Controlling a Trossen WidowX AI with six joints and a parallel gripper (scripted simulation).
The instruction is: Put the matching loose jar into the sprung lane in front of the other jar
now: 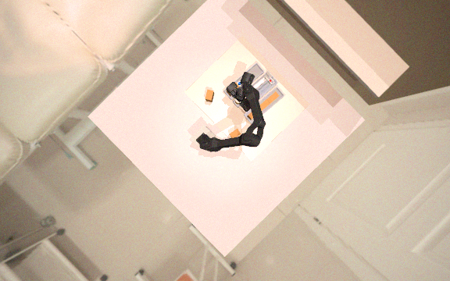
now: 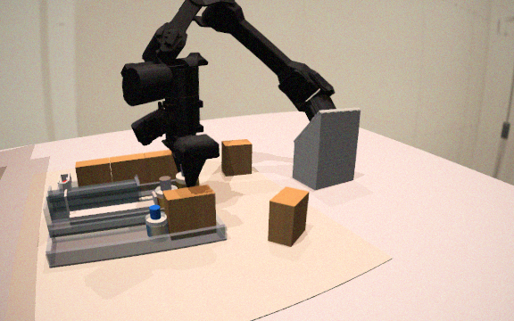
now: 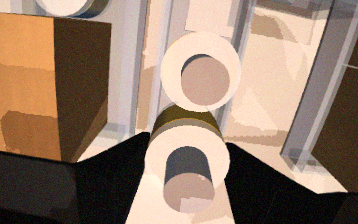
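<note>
The grey lane lies 150 mm ahead of my gripper tip, 40 mm to the right of it and 30 mm below it.
</note>
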